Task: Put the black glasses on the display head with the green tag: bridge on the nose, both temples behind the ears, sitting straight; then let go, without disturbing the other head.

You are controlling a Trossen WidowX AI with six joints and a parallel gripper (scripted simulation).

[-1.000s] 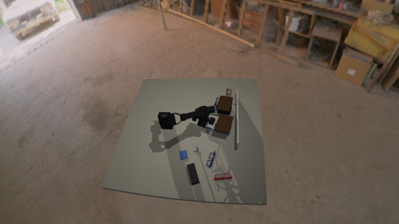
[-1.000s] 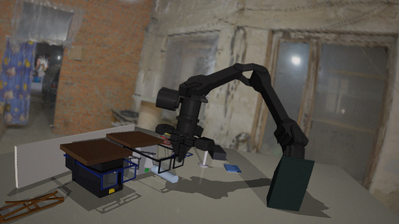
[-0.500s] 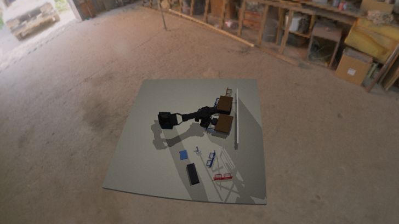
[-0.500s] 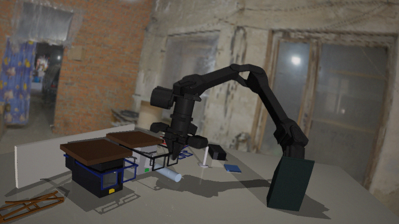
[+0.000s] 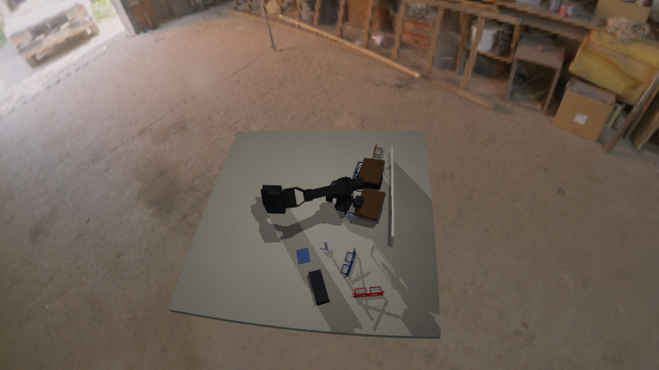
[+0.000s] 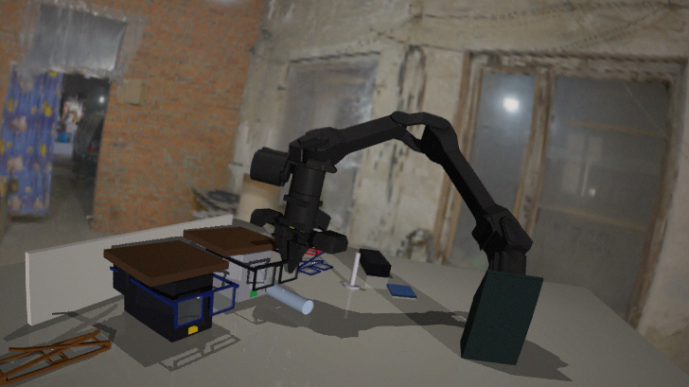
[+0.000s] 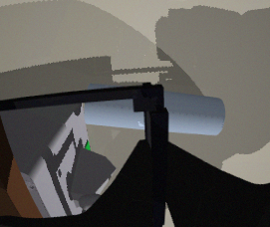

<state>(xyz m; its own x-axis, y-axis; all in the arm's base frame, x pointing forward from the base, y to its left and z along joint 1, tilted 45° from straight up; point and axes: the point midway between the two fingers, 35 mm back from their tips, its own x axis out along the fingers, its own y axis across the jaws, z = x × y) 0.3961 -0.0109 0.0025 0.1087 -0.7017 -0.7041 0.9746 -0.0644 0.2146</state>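
My gripper tip is now 50 mm above the pale blue cylinder and 10 mm past it. The rest, counted from my gripper tip: white wall panel: 230 mm ahead, 130 mm to the left, 10 mm below; then black head: 240 mm to the left, 80 mm ahead, 10 mm below; then stand: 210 mm to the right, 80 mm behind, 40 mm below.
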